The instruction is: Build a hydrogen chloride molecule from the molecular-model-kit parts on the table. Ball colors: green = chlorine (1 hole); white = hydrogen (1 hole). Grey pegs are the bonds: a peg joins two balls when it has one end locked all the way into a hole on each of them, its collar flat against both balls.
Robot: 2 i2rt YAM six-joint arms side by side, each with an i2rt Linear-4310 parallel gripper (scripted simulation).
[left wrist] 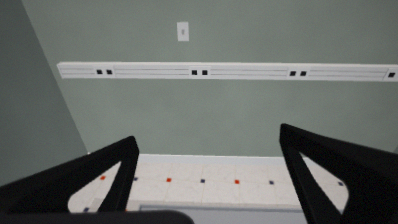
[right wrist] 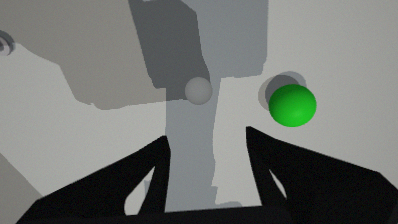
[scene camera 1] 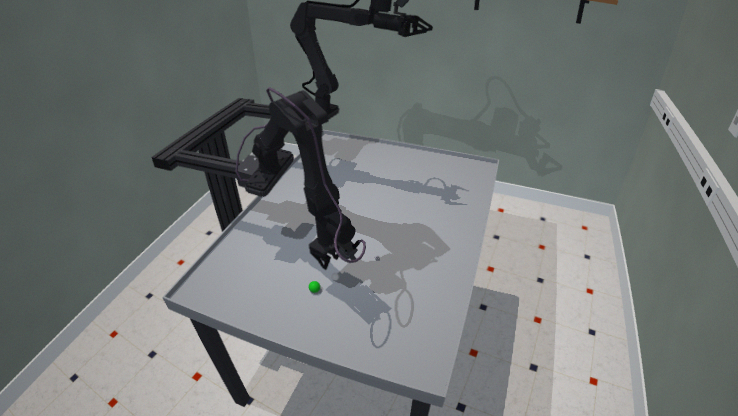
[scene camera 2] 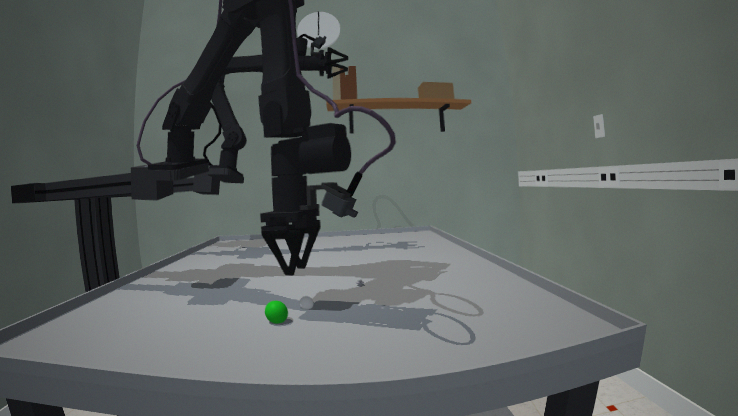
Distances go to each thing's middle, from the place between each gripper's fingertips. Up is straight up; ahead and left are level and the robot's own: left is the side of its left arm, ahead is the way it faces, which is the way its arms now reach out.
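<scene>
With my right gripper (scene camera 2: 295, 271) I am 60 mm above the green ball (right wrist: 292, 105), and that gripper is also 30 mm past the ball and 60 mm to the left of it.
As for the green ball and my left hand (scene camera 2: 348, 63), the ball is 71 cm to the right of that hand. It is also 62 cm below my left hand and 19 cm behind it.
</scene>
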